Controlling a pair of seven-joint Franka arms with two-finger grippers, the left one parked.
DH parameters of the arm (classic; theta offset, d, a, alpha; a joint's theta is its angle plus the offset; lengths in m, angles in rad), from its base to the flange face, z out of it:
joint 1: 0 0.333 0 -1.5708
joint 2: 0 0 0 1.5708
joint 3: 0 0.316 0.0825 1.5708
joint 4: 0 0 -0.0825 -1.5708
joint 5: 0 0.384 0 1.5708
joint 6: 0 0 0.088 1.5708
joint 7: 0 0.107 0 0
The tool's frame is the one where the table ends.
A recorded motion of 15 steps. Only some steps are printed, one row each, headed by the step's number.
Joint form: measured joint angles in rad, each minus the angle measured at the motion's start. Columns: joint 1, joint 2, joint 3, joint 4, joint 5, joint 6, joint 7.
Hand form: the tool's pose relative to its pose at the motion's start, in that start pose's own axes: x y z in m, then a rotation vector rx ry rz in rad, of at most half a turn. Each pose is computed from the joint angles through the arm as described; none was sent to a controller.
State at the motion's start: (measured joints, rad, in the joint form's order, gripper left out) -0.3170 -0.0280 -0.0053 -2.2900 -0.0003 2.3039 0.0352
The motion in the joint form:
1: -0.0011 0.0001 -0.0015 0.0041 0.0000 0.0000 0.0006
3: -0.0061 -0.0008 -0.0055 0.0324 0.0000 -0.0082 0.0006
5: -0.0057 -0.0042 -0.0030 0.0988 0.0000 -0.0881 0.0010
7: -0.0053 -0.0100 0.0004 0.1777 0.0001 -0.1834 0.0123
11: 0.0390 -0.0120 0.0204 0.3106 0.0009 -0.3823 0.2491
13: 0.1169 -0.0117 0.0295 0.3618 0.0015 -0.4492 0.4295
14: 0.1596 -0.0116 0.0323 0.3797 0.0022 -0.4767 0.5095
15: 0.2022 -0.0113 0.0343 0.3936 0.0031 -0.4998 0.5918
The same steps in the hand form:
1: 0.0013 0.0013 -0.0017 0.0001 0.0040 0.0032
3: 0.0089 0.0058 -0.0137 0.0004 0.0250 0.0122
5: 0.0187 0.0040 -0.0377 0.0002 0.0149 0.0097
7: 0.0279 0.0017 -0.0682 0.0001 0.0043 0.0173
11: 0.0320 -0.0336 -0.1141 -0.0088 -0.0591 0.1900
13: 0.0272 -0.0807 -0.1326 -0.0179 -0.0736 0.2835
14: 0.0221 -0.1050 -0.1390 -0.0238 -0.0821 0.3180
15: 0.0157 -0.1285 -0.1437 -0.0306 -0.0899 0.3558

